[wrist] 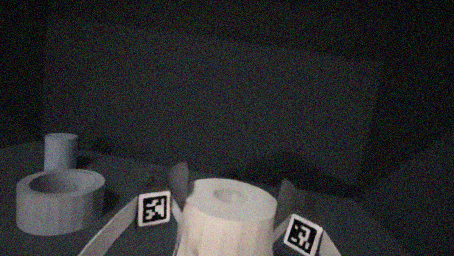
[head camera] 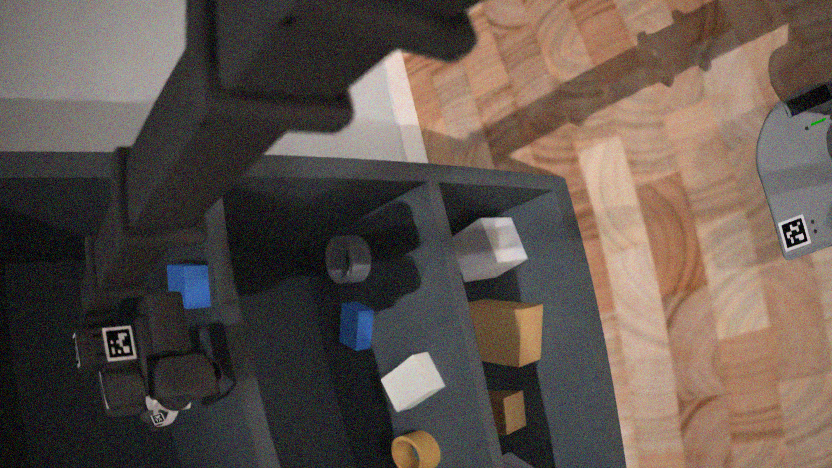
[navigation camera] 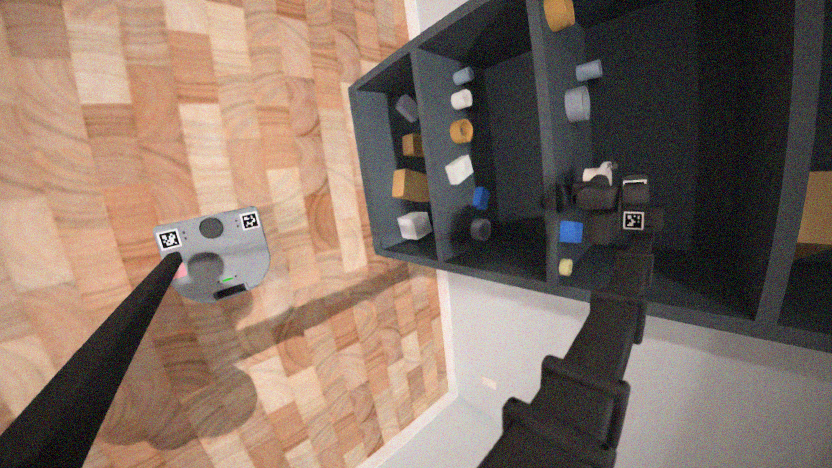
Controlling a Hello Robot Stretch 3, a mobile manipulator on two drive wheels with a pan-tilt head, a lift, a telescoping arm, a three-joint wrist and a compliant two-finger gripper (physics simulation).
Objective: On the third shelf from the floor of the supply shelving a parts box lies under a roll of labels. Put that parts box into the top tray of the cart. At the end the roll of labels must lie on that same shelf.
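Frame: origin at the robot's base, x ahead, y left, z up, level; centimetres.
Seen in the pictures: gripper, fingertip midpoint: (navigation camera: 610, 179); robot's base, origin of the base link: (navigation camera: 211, 226).
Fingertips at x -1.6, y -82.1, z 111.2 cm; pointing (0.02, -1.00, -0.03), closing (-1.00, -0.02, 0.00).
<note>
Pixels of each thing's middle, then the offset from my fingertips to it. Level surfaces: height alone.
- blue parts box, body centre: (head camera: 187, 285) (navigation camera: 571, 232) dx -14.8, dy +1.9, dz -10.1 cm
- third shelf, its level: dz -12.1 cm
- grey ring, body centre: (navigation camera: 577, 104) dx +22.5, dy -9.2, dz -9.7 cm
- grey cylinder, body centre: (navigation camera: 589, 71) dx +34.8, dy -22.6, dz -8.6 cm
- small yellow piece, body centre: (navigation camera: 565, 267) dx -25.0, dy +4.8, dz -10.9 cm
My gripper (head camera: 165, 412) (navigation camera: 605, 169) (wrist: 231, 187) is shut on the white roll of labels (navigation camera: 594, 174) (wrist: 227, 225), with one finger on each side of it. The roll is upright in the wrist view, and its lower end is cut off. I cannot tell whether it touches the shelf. The blue parts box (head camera: 196, 288) (navigation camera: 570, 231) sits on the third shelf (navigation camera: 559, 145) of the supply shelving, beside the gripper and apart from the roll. The gripper body partly covers the box in the head view. The cart does not show.
On the third shelf, a grey ring (navigation camera: 577, 104) (wrist: 60, 202) and grey cylinder (navigation camera: 588, 70) (wrist: 61, 151) stand to one side; a small yellow piece (navigation camera: 565, 267) is near the end panel. Boxes and rings stand on lower shelves. My arm (navigation camera: 599, 343) reaches in past the shelving's end.
</note>
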